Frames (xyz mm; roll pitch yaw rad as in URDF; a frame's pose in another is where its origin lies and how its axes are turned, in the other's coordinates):
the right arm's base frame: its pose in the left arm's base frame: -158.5 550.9 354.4 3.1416 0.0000 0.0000
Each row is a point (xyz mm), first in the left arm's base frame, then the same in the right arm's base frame.
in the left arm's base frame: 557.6 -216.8 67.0
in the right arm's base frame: 716.1 767.7 287.4
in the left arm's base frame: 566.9 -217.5 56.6
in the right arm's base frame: 725.4 768.4 297.8
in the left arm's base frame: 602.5 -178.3 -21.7
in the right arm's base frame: 761.0 729.2 376.1
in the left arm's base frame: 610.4 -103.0 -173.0
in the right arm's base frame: 768.9 653.9 527.4
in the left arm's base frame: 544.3 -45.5 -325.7
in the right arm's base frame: 702.8 596.4 680.1
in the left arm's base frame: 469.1 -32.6 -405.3
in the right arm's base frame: 627.6 583.5 759.7
